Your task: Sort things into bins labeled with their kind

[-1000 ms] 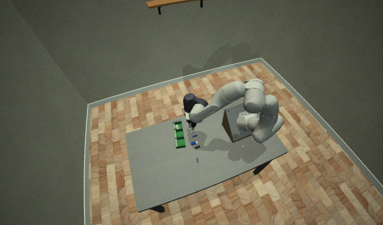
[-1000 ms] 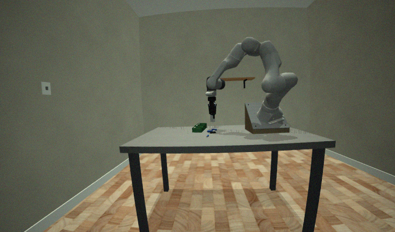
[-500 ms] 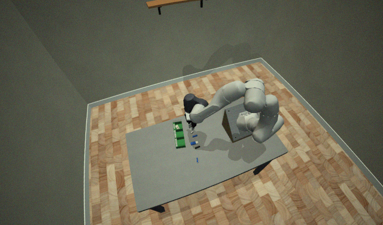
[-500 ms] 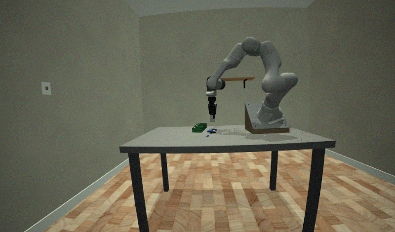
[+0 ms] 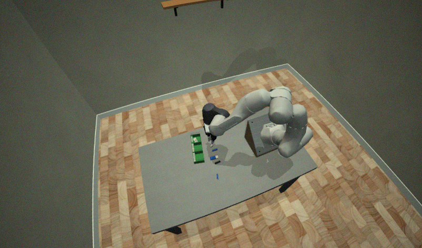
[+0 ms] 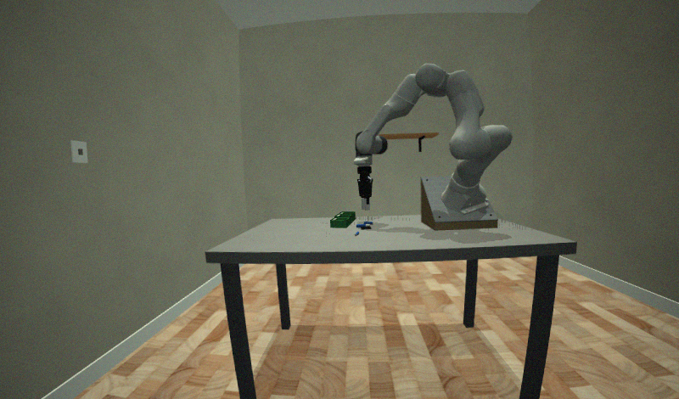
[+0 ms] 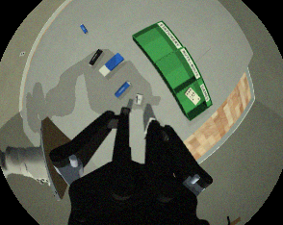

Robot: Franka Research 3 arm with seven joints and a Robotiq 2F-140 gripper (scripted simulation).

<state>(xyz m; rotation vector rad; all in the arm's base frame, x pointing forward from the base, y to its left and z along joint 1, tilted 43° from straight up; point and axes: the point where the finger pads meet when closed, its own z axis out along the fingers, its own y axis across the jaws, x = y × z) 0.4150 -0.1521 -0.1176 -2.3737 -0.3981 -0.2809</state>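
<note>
Now: the pale grey piece 100 mm below my hand. Also, from my hand: green bin 120 mm ahead, 30 mm to the right, 80 mm below; white thing 100 mm ahead, 110 mm to the right, 90 mm below; blue-and-white piece 30 mm ahead, 110 mm to the left, 100 mm below.
</note>
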